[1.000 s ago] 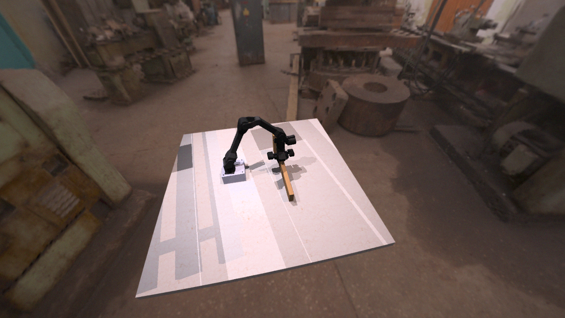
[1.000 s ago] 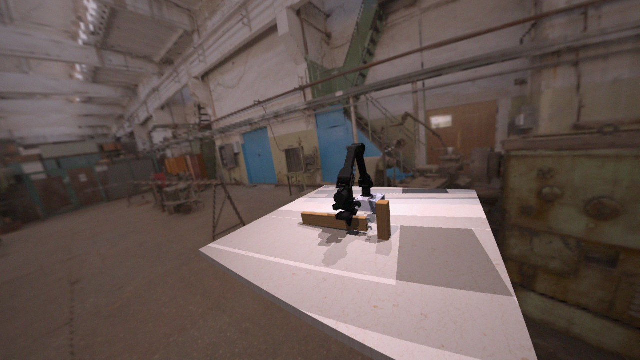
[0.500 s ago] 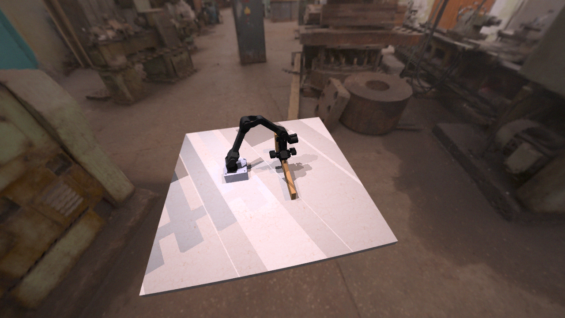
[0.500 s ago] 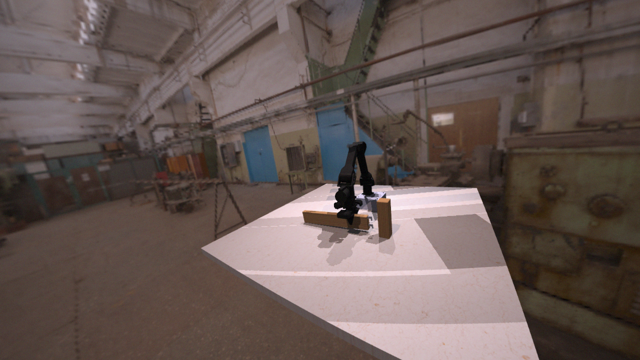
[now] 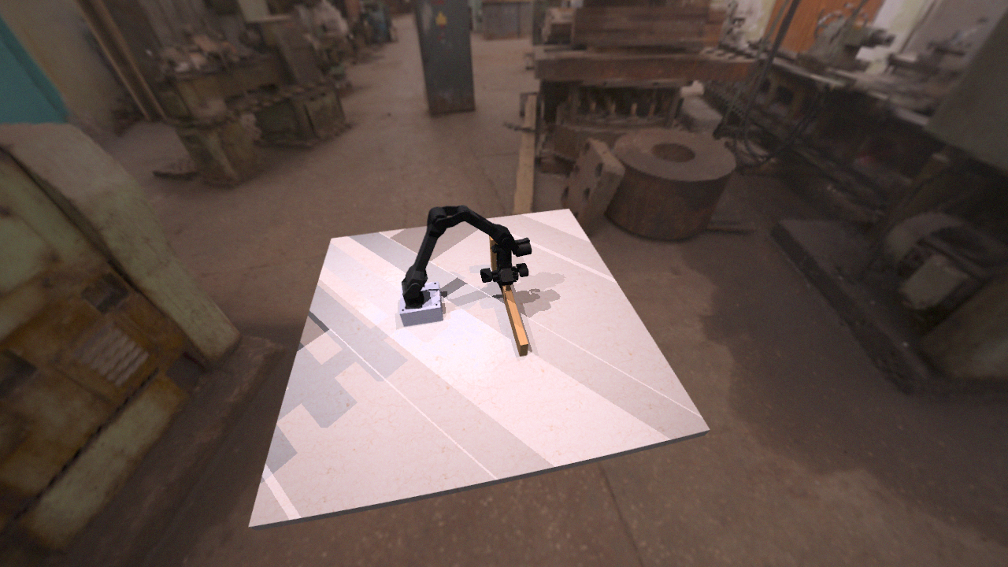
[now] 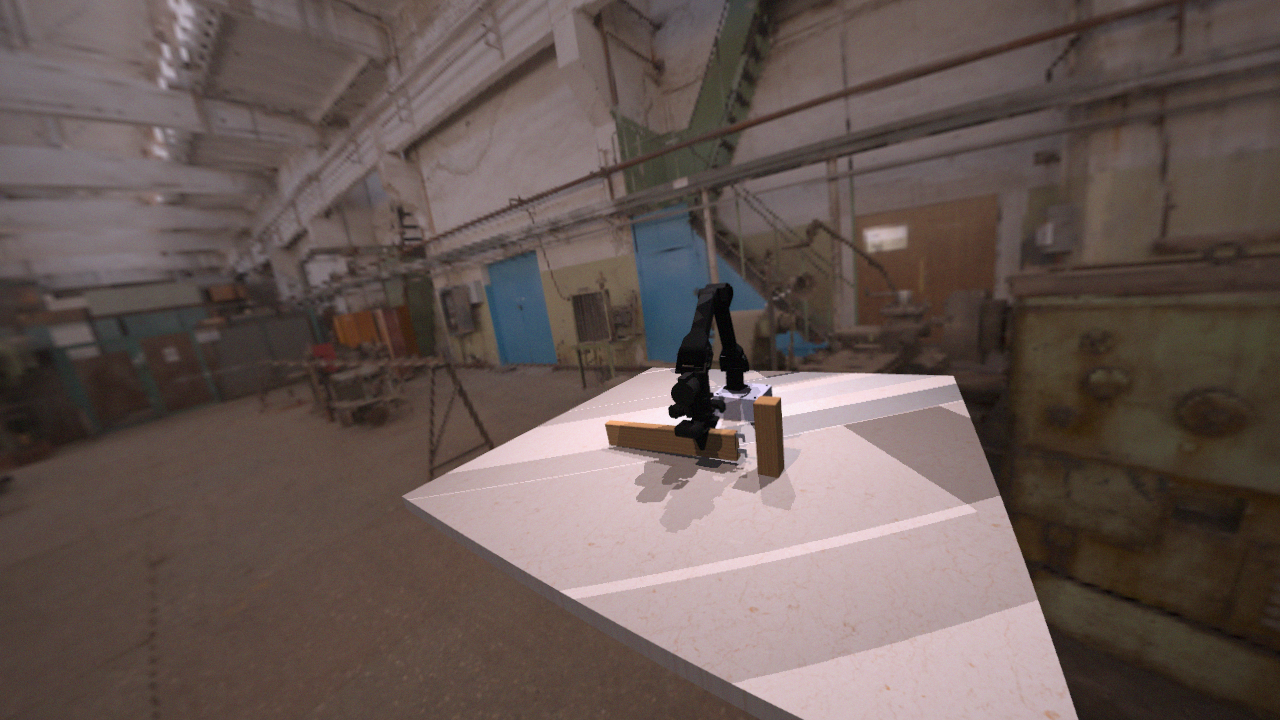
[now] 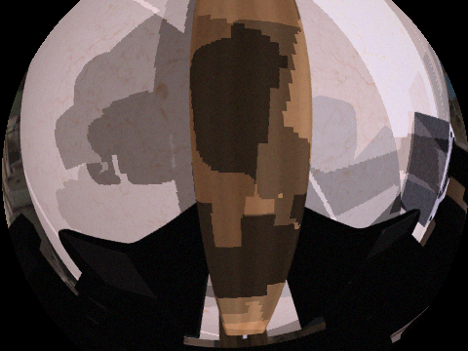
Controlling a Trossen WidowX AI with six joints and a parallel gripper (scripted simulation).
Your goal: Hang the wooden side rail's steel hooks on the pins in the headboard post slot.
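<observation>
My gripper tip is 17 cm to the right of the wooden headboard post, 4 cm below it and 3 cm past it.
</observation>
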